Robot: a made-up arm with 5 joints.
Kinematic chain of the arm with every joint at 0, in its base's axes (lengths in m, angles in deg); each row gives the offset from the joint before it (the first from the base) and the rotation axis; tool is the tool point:
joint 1: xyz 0 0 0.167 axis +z
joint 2: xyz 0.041 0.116 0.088 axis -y
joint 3: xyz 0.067 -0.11 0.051 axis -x
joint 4: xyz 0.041 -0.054 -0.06 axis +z
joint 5: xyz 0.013 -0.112 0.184 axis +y
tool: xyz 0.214 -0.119 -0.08
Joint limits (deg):
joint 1: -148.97..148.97
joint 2: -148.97..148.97
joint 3: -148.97..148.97
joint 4: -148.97..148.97
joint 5: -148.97..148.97
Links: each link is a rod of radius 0.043 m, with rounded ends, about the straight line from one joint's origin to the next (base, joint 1, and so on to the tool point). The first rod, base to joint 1, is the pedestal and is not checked.
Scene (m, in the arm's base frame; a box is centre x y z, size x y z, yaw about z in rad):
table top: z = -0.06
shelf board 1: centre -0.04 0.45 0 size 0.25 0.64 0.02 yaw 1.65
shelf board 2: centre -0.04 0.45 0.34 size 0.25 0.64 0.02 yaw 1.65
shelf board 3: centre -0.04 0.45 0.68 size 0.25 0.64 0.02 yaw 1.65
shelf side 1: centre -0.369 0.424 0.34 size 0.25 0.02 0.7 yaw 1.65
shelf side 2: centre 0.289 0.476 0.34 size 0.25 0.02 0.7 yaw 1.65
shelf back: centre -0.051 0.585 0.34 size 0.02 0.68 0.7 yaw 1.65
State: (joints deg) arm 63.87 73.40 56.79 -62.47 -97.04
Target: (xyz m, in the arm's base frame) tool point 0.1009 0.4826 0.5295
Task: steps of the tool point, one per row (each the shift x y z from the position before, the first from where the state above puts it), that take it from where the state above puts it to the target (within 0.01 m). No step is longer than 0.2 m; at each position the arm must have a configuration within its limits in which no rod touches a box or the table.
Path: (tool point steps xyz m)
1: 0.0412 0.0127 0.1530
2: 0.0685 0.0601 0.1240
3: 0.0827 0.0928 0.0779
4: 0.0839 0.1065 0.0253
5: 0.0743 0.1003 -0.0234
6: 0.0581 0.0787 -0.0601
7: 0.0390 0.0476 -0.0799
8: 0.0099 0.0848 0.0144
9: 0.0041 0.0714 -0.0022
10: -0.0044 0.0525 -0.0092
11: -0.0125 0.0319 -0.0066
12: -0.0170 0.0112 0.0036

